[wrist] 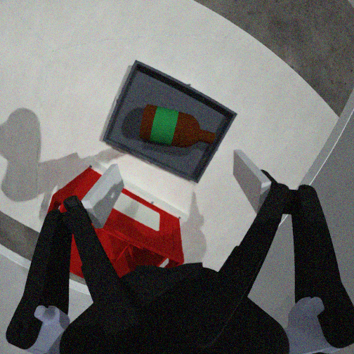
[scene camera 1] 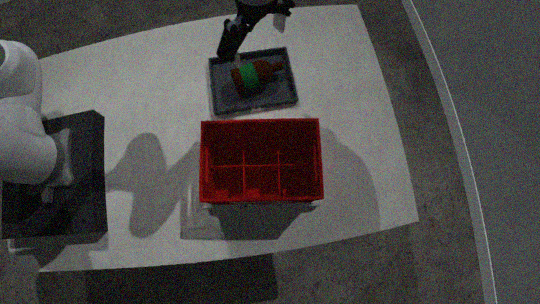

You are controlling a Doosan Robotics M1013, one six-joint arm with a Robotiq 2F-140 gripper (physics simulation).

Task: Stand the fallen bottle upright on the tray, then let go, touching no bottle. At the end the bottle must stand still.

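Where they show: gripper, fingertip midpoint: (scene camera 1: 257, 45); arm's base, link origin: (scene camera 1: 50, 162).
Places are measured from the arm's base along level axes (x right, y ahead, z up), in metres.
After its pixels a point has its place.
The fallen bottle (scene camera 1: 250, 76) @[x -0.101, y 0.673, z 0.004 m] (wrist: 165, 126), brown with a green label band, lies on its side inside the grey tray (scene camera 1: 280, 95) @[x -0.052, y 0.752, z -0.065 m] (wrist: 145, 85). Its neck points right in both views and ends near the tray's right wall. My gripper (scene camera 1: 258, 42) @[x -0.095, y 0.696, z 0.159 m] (wrist: 175, 168) is open and empty, with its fingers wide apart. It hangs above the tray area; in the scene view one fingertip overlaps the tray's upper left part, near the bottle's base. In the wrist view the bottle appears ahead of the gap between the fingers, apart from both pads.
A red divided crate (scene camera 1: 262, 120) @[x 0.073, y 0.669, z 0.105 m] (wrist: 80, 185) stands close beside the tray, on its lower side in the scene view. The robot's white arm base stands on a black block (scene camera 1: 87, 150) @[x -0.004, y 0.146, z 0.000 m] at the left. A pale rail (scene camera 1: 450, 110) runs beyond the table's right edge.
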